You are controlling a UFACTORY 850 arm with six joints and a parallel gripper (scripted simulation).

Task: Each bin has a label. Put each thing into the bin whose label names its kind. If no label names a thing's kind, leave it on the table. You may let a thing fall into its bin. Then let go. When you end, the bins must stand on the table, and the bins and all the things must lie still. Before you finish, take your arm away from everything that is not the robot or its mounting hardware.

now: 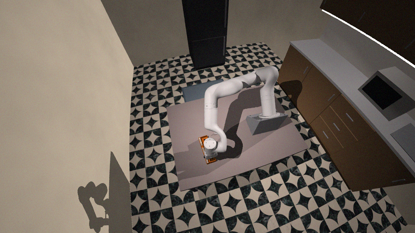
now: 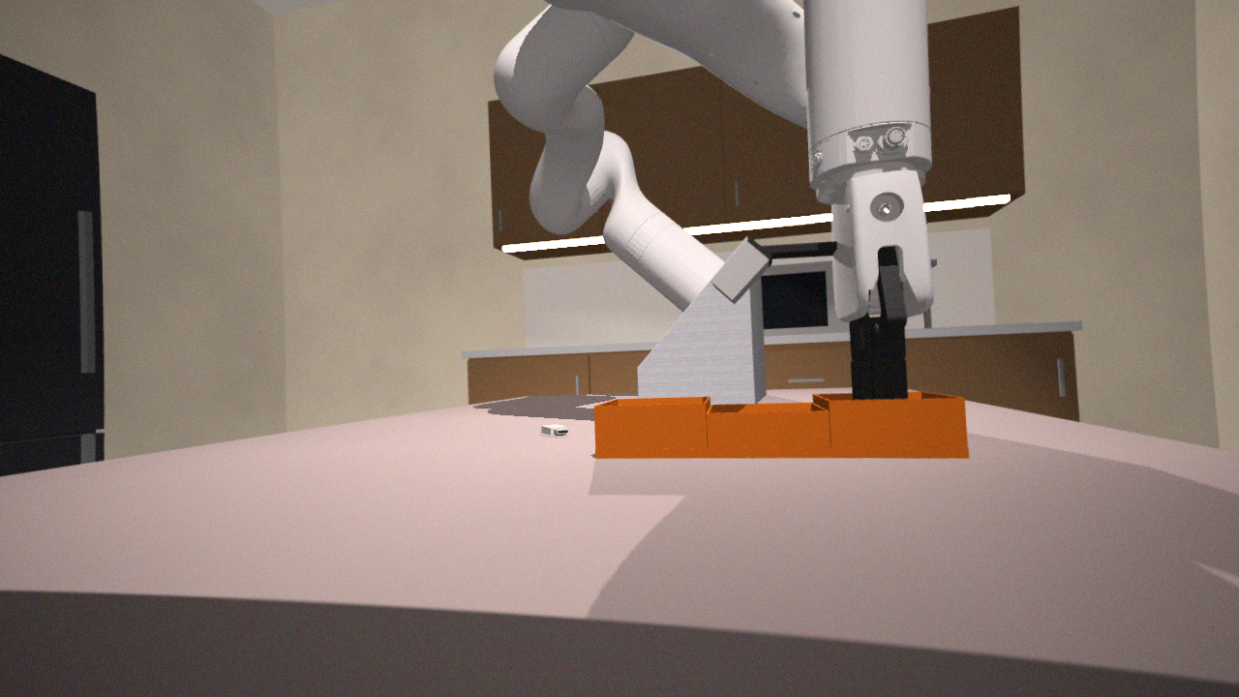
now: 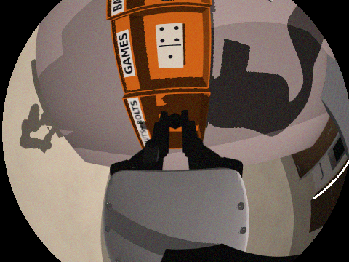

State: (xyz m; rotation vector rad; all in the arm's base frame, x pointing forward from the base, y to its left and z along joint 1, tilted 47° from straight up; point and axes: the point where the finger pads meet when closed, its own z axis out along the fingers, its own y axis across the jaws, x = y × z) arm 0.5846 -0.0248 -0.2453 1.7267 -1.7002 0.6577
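Right now the silver bolt is 22 cm to the right of my hand, 11 cm behind it and 4 cm below it. From my hand the other things lie so: black nut (2 cm below); then joined orange bins (9 cm to the right, 3 cm below, 1 cm ahead); then white domino (9 cm to the right, 3 cm below).
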